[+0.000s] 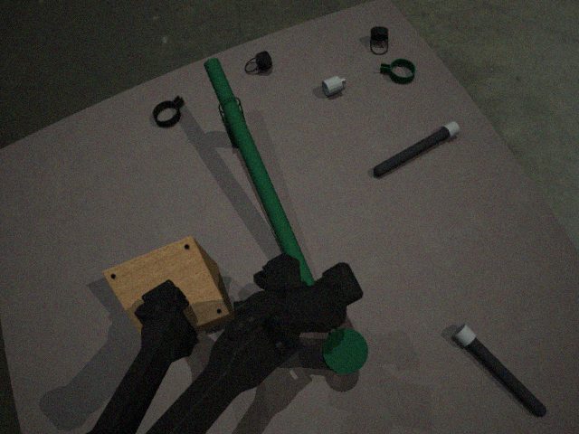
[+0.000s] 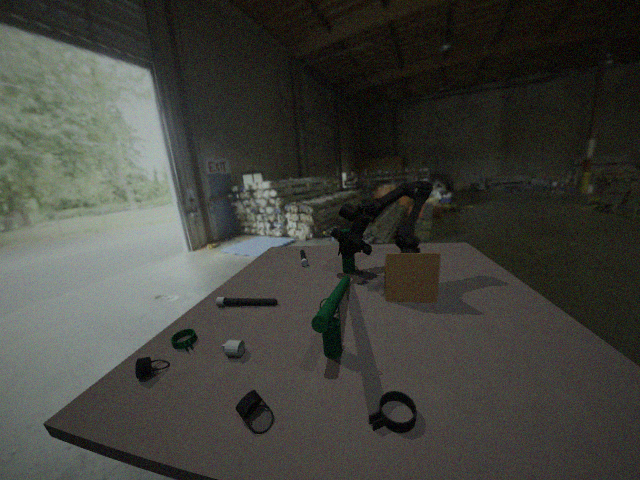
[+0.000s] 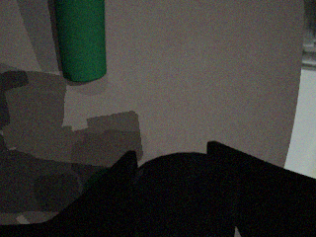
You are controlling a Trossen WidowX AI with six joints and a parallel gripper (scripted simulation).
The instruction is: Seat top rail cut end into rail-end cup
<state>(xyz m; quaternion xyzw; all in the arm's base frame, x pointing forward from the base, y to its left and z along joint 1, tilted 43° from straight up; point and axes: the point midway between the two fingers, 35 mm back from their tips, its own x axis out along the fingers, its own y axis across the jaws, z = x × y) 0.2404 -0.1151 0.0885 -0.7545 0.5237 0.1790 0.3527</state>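
Right now my gripper tip is 3 cm below the dark rail-end cup, 2 cm to the left of it and 2 cm past it. The rest, counted from my gripper tip: white fitting (47 cm to the left, 32 cm ahead, 8 cm below); green line post (46 cm to the left, 3 cm ahead).
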